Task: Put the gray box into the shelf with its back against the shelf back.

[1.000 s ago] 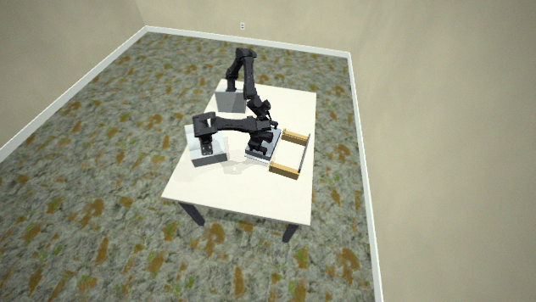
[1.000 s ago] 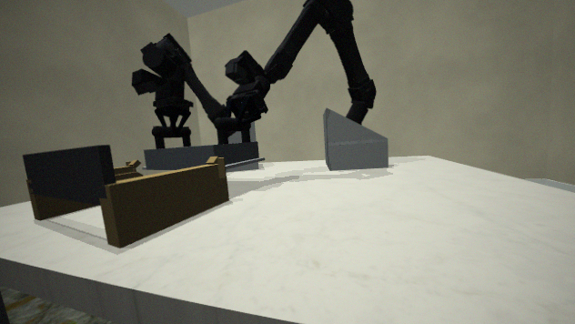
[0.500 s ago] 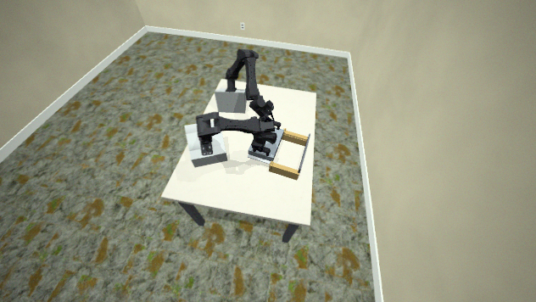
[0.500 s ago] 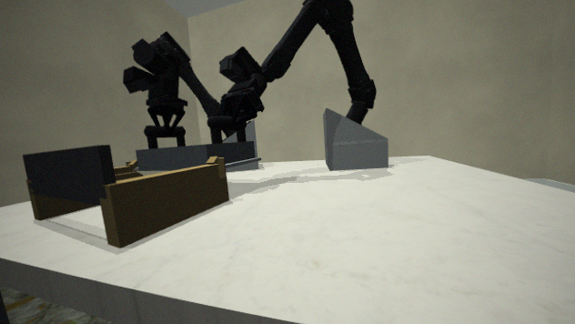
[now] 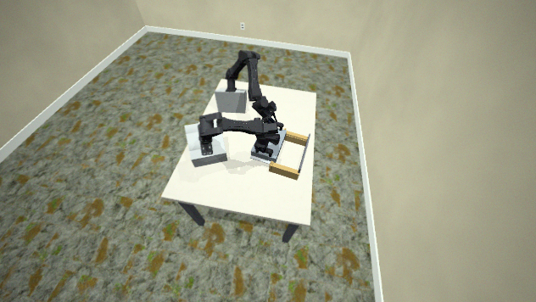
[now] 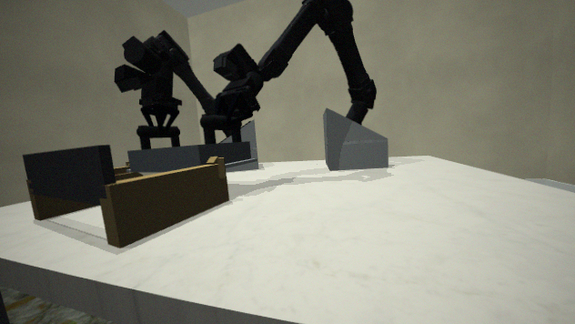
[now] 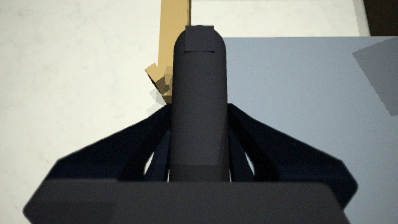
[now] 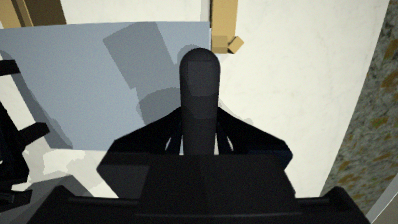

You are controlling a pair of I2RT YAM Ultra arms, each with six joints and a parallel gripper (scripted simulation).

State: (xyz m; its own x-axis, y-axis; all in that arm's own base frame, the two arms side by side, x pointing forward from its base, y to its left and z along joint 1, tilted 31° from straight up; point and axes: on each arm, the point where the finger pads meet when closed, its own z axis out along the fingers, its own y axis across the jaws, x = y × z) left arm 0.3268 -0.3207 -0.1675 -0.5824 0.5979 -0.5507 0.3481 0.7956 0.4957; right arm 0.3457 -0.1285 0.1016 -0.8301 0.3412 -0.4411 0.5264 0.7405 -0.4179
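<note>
The gray box lies 12 cm to the left of my right hand, 5 cm below it and 1 cm ahead of it. Round my right hand: dark back plate (25 cm ahead, 9 cm to the left, 8 cm below).
Right now my left hand is 10 mm past the gray box, 120 mm to the left of it and 50 mm above it. Also, from my left hand: dark back plate (230 mm ahead, 140 mm to the right, 80 mm below).
</note>
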